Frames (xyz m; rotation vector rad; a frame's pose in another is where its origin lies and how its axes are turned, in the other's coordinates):
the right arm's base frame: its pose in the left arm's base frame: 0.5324 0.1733 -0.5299 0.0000 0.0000 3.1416
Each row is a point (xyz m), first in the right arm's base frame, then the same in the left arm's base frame.
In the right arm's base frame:
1: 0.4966 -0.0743 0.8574
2: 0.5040 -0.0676 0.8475
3: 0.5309 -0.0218 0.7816
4: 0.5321 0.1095 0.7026
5: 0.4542 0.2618 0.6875
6: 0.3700 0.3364 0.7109
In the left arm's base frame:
1: 0.0358 0.2476 0.3275
2: 0.0284 0.2409 0.3176
3: 0.0015 0.1951 0.2517
4: 0.0003 0.0638 0.1727
5: 0.0782 -0.0885 0.1576
6: 0.1624 -0.1631 0.1810

